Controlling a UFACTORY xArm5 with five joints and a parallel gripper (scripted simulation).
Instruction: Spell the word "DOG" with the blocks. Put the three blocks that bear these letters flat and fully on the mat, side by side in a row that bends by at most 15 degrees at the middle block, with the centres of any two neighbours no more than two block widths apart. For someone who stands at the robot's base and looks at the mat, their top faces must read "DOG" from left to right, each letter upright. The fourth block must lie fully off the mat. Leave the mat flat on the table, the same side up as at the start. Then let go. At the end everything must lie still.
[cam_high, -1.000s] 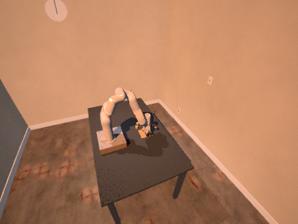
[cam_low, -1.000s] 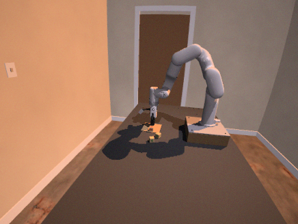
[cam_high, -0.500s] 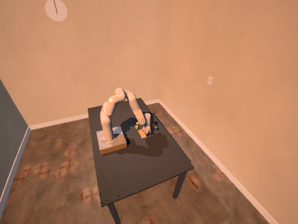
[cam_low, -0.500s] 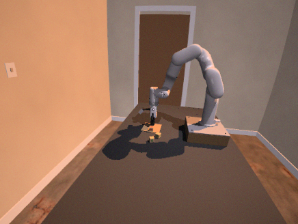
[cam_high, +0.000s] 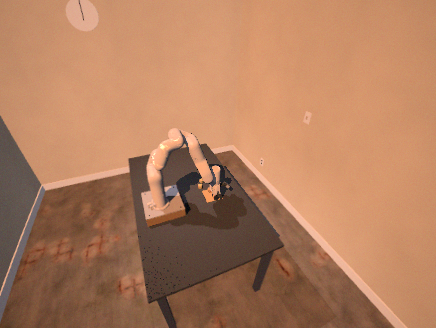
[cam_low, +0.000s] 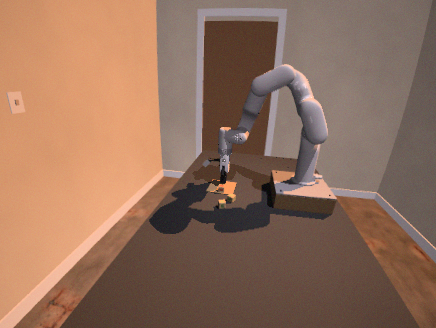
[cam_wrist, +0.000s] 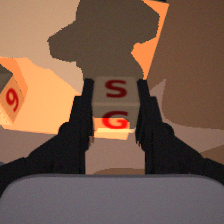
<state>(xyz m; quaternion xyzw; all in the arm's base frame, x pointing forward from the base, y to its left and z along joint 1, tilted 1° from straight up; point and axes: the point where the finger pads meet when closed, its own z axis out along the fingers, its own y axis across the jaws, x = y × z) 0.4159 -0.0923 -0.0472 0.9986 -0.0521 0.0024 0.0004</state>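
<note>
Now: hand 50 mm to the right of the orange mat, 30 mm above it and 10 mm short of it.
</note>
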